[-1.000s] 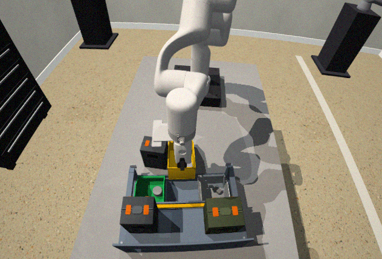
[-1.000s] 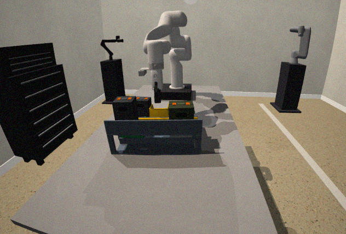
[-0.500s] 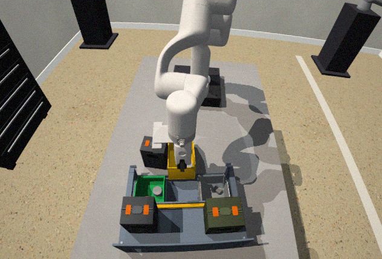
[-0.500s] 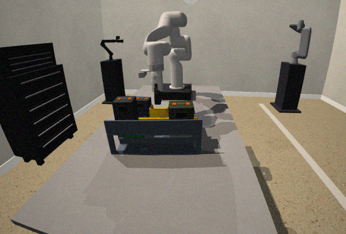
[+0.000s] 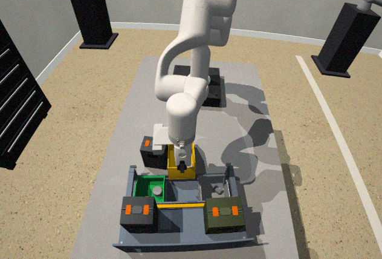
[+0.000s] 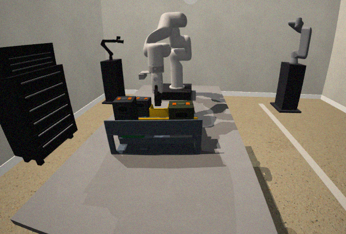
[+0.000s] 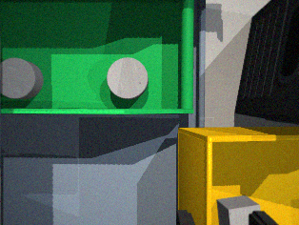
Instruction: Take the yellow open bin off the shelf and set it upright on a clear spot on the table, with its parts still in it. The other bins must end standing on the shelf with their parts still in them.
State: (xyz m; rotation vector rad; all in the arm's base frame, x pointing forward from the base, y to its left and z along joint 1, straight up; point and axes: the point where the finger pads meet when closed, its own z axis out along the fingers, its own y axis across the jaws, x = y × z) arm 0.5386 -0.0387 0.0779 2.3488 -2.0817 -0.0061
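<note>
Now: hand 80 mm past the yellow open bin, 10 mm to the left of it and 90 mm above it. From my hand the other things lie so: grey shelf (110 mm ahead, 10 mm to the left, 80 mm below); yellow bar (140 mm ahead, 20 mm to the left, 40 mm below); grey bin (80 mm ahead, 120 mm to the left, 100 mm below).
</note>
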